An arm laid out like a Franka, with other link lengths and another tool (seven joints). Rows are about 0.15 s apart.
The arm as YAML. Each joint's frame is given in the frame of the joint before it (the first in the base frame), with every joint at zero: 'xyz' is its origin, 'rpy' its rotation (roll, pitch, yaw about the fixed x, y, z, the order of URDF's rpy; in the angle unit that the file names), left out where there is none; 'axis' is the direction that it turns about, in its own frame. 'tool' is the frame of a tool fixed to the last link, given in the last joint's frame.
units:
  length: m
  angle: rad
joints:
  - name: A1
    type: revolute
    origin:
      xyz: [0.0, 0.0, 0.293]
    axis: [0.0, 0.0, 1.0]
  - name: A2
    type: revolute
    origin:
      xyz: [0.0, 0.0, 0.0]
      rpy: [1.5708, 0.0, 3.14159]
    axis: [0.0, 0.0, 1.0]
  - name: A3
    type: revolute
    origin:
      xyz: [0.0, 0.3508, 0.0]
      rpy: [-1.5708, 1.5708, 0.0]
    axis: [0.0, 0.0, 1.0]
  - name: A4
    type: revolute
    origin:
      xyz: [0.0, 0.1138, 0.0]
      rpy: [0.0, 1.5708, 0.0]
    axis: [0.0, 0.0, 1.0]
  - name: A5
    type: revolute
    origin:
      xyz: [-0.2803, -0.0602, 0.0]
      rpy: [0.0, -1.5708, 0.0]
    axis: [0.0, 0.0, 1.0]
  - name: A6
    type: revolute
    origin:
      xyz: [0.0, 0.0, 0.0]
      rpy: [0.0, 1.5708, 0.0]
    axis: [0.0, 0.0, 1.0]
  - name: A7
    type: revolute
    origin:
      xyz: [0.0, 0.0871, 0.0]
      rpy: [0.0, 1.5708, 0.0]
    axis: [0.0, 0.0, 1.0]
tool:
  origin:
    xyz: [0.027, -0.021, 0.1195]
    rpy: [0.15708, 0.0, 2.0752]
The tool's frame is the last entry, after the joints.
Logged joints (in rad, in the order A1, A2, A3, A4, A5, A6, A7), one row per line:
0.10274 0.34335 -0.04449 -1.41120 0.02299 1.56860 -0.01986
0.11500 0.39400 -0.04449 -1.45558 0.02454 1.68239 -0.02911
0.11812 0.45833 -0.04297 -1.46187 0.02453 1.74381 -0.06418
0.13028 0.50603 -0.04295 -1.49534 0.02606 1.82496 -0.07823
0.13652 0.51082 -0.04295 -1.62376 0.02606 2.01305 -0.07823
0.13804 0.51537 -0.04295 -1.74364 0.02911 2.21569 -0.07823
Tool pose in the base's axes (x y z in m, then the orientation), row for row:
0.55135 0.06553 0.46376 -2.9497 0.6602 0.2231
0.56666 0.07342 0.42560 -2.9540 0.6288 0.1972
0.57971 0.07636 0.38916 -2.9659 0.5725 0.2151
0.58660 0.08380 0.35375 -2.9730 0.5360 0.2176
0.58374 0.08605 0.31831 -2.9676 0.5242 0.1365
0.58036 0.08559 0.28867 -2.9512 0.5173 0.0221
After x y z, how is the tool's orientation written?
As a rotation vector, in radians.
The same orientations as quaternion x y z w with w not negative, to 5 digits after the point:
-0.97172 0.21749 0.07350 0.05532
-0.97440 0.20741 0.06505 0.05746
-0.97782 0.18875 0.07092 0.05662
-0.98003 0.17669 0.07173 0.05639
-0.98183 0.17343 0.04516 0.06244
-0.98236 0.17219 0.00736 0.07259

